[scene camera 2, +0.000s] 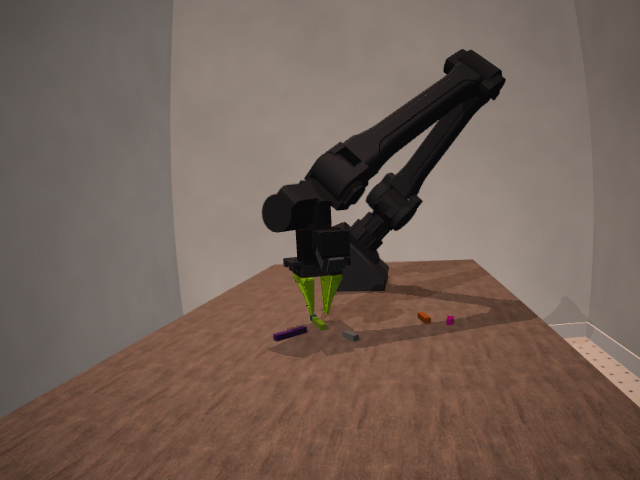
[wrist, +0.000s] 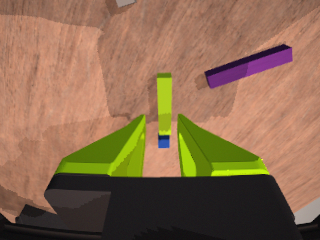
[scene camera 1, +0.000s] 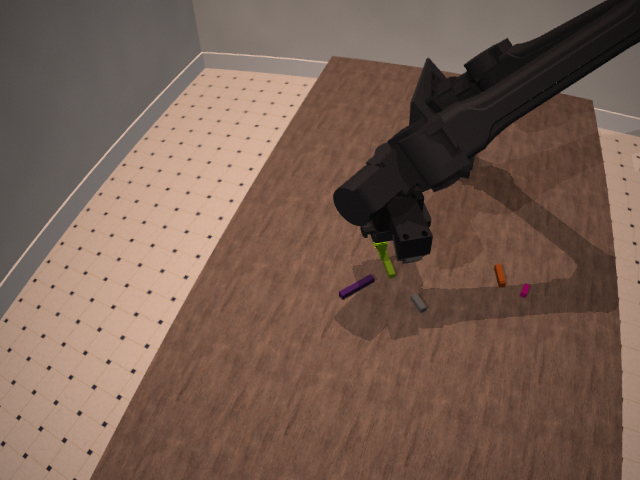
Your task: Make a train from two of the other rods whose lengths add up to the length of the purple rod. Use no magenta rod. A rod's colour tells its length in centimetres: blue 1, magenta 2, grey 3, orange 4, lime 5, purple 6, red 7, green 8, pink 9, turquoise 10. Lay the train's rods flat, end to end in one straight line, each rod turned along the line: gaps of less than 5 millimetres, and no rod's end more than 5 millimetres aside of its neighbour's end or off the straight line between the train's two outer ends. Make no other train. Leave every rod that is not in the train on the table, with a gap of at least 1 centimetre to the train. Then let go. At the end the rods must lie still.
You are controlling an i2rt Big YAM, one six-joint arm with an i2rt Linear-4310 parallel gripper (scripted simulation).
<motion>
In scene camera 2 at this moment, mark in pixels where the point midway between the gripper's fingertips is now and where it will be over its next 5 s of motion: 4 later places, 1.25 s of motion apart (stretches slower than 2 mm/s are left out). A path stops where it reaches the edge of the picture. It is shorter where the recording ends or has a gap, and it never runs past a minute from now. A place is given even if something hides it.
My gripper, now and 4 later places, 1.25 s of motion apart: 319, 314; 316, 321; 314, 270; 317, 316; 319, 318
</motion>
